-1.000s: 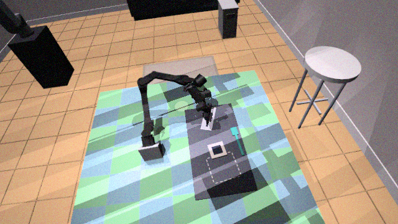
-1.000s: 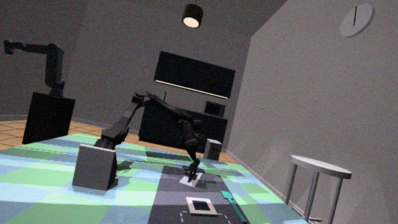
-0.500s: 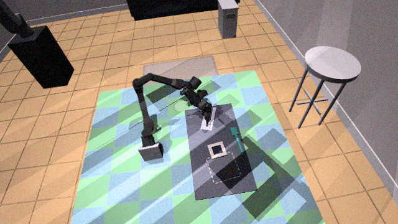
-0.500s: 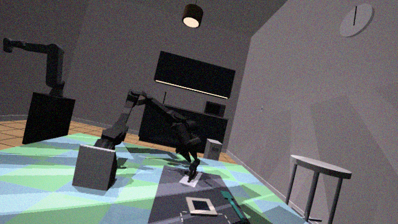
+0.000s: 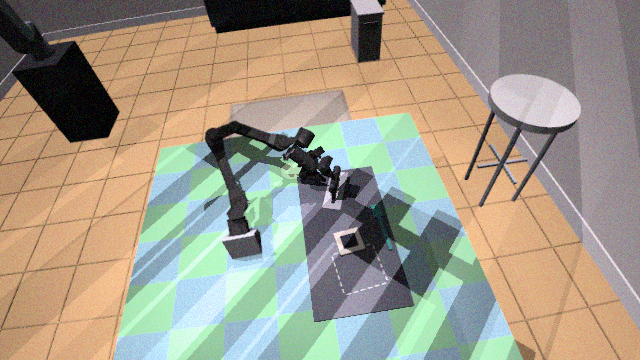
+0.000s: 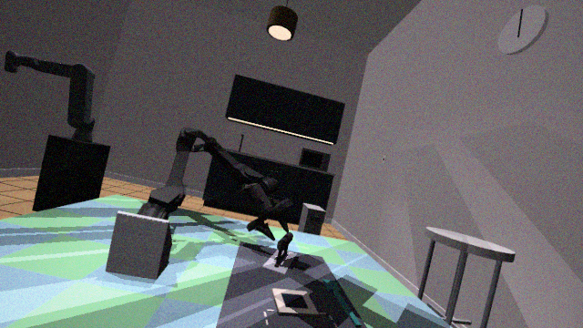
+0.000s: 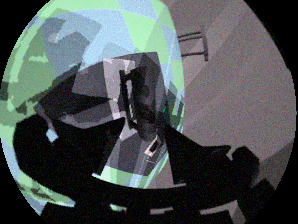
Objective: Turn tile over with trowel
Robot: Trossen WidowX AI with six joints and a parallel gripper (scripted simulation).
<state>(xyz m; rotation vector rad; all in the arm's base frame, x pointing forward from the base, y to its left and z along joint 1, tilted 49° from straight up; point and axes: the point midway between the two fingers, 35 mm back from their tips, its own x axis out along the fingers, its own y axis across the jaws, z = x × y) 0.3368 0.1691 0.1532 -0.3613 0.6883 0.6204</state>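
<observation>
The dark-handled float lies 50 mm below my gripper tip, 10 mm to the right of it and 10 mm ahead of it. The rest, counted from my gripper tip: teal trowel (180 mm to the right, 180 mm ahead, 80 mm below); then mat (210 mm to the right, 110 mm below, 40 mm ahead); then tile (250 mm to the right, 80 mm below, 40 mm ahead).
</observation>
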